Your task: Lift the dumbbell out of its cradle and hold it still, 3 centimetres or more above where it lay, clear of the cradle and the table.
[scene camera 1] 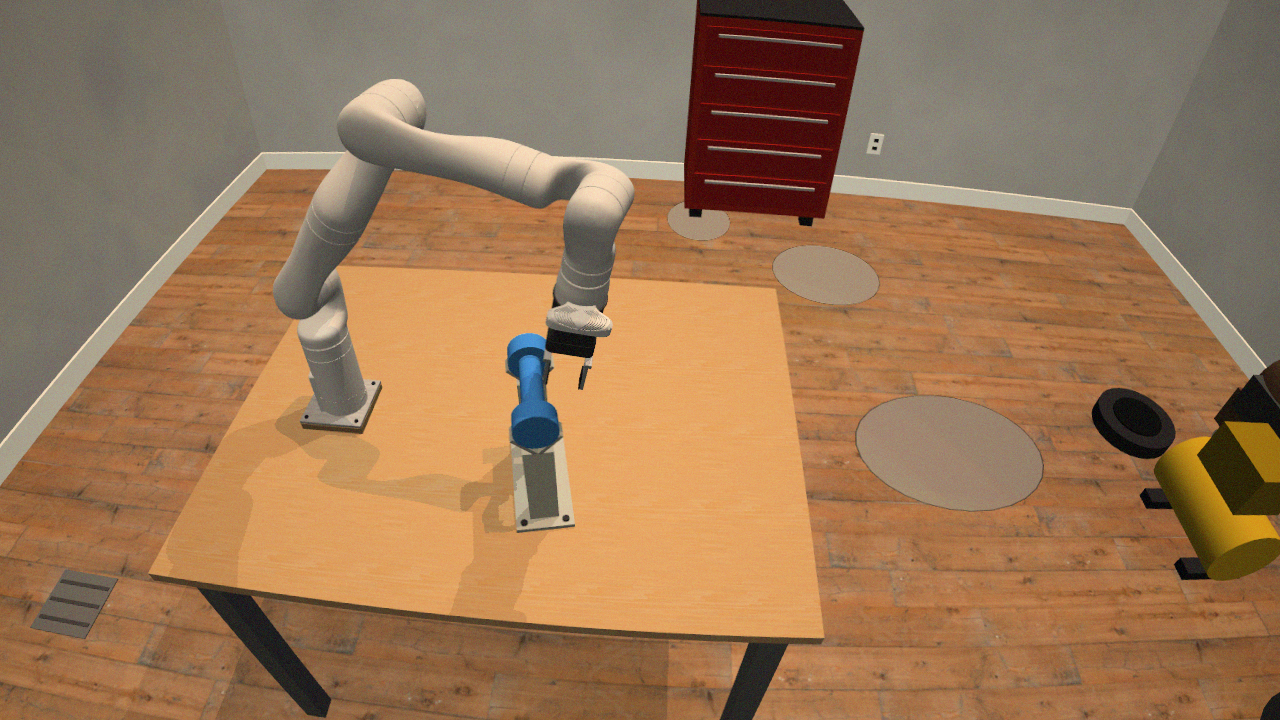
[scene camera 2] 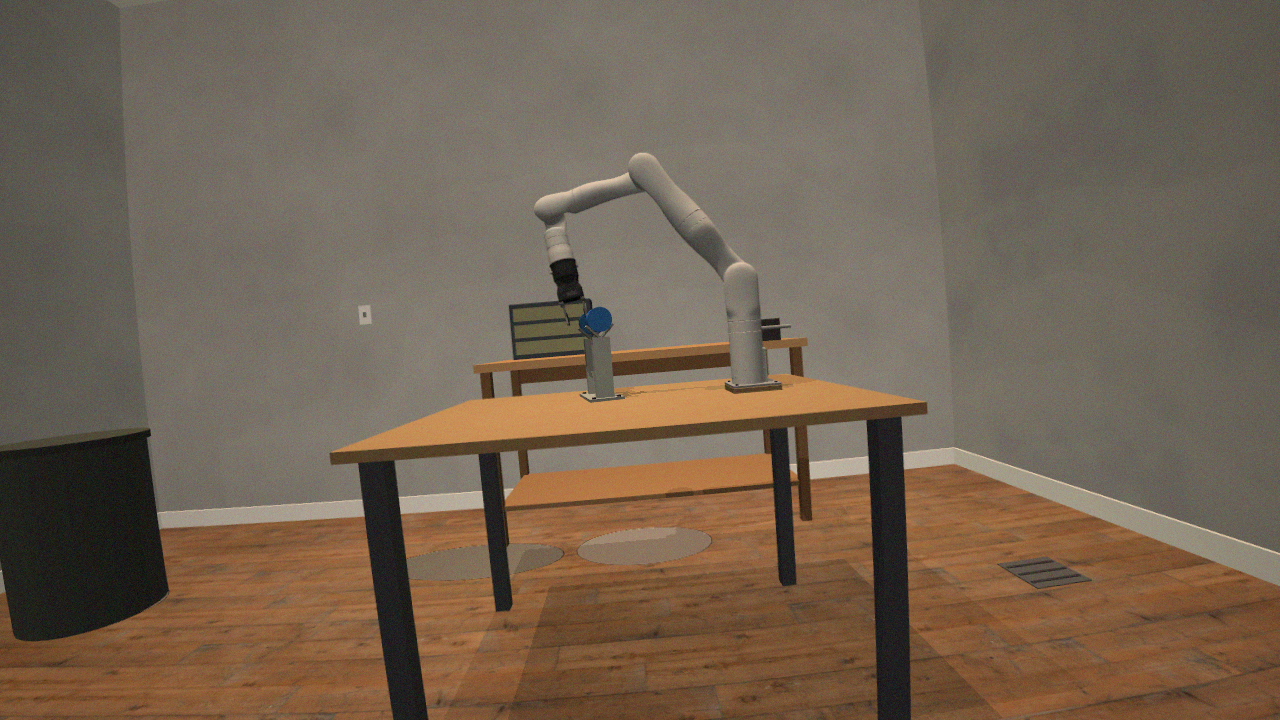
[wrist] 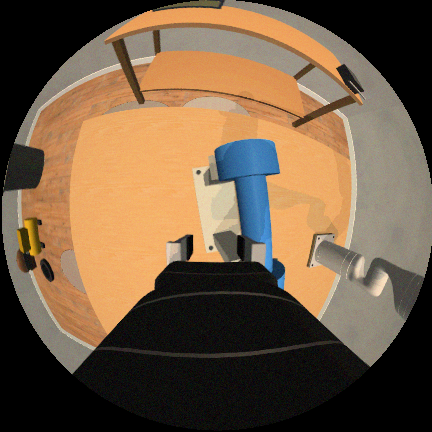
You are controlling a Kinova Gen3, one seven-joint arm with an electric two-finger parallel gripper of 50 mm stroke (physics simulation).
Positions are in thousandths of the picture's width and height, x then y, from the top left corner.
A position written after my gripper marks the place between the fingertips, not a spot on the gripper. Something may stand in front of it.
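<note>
Scene camera 1 gives me my gripper (scene camera 1: 440, 530) along with a blue dumbbell (scene camera 1: 418, 587) and a grey cradle (scene camera 1: 424, 687). I see my gripper (scene camera 2: 452, 448) again from elsewhere, and the cradle (scene camera 2: 468, 501) with it. The wrist view shows me the dumbbell (wrist: 571, 374), the cradle (wrist: 501, 469) and my gripper (wrist: 497, 564).
</note>
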